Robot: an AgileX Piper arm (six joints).
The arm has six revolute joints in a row. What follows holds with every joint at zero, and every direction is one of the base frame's. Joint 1 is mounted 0.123 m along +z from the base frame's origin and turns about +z. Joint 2 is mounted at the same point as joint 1 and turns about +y. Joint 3 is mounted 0.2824 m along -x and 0.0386 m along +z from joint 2 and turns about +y. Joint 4 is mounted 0.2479 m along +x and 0.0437 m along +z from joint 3 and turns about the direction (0.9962, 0, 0.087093). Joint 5 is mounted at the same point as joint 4 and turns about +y. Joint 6 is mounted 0.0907 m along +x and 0.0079 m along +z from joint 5 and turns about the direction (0.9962, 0, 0.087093). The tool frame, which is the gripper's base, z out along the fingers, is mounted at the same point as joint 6; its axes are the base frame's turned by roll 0, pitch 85 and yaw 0 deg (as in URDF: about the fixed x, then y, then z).
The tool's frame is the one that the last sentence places.
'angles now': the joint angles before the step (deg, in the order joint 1, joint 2, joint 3, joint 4, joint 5, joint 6). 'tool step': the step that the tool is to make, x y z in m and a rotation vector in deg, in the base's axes. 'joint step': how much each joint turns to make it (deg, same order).
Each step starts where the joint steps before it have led.
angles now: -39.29 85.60 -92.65 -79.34 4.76 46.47
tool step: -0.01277 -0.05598 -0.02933 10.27 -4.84 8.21
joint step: -12.28 5.14 0.00 -4.97 -18.59 18.82
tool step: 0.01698 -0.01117 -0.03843 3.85 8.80 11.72
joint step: -2.10 4.45 0.00 -13.35 -14.26 10.43
